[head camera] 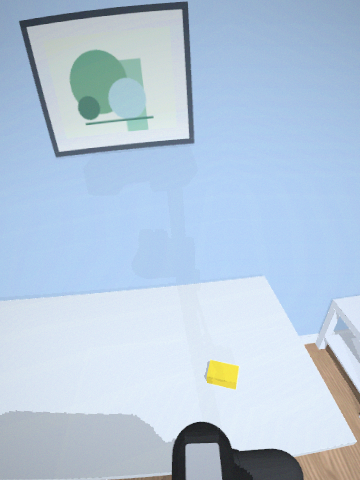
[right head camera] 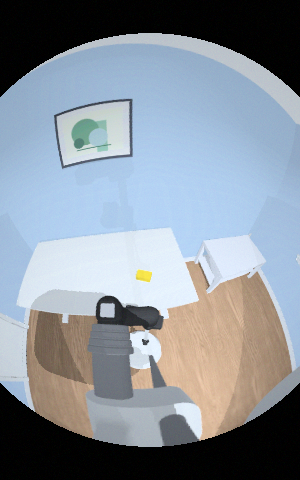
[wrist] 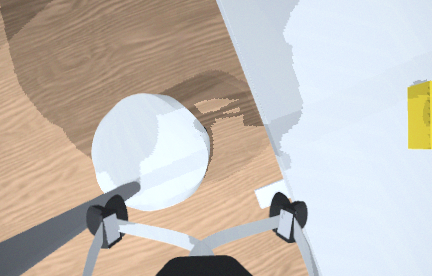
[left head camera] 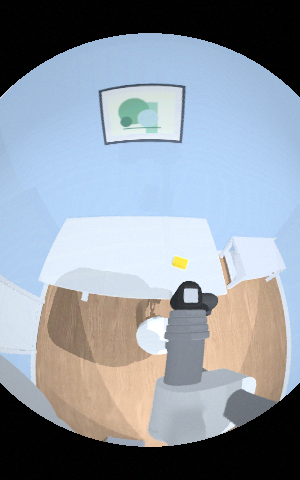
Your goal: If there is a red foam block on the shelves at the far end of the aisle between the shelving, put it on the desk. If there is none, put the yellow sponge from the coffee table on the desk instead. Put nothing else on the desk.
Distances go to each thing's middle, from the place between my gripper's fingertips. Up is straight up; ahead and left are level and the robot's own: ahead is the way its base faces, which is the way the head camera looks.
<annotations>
The yellow sponge [head camera: 222,374] lies 380 mm ahead of my hand and 130 mm below it. From my hand the other things lie so: framed picture [head camera: 105,83] (900 mm ahead, 320 mm to the left, 760 mm above).
</annotations>
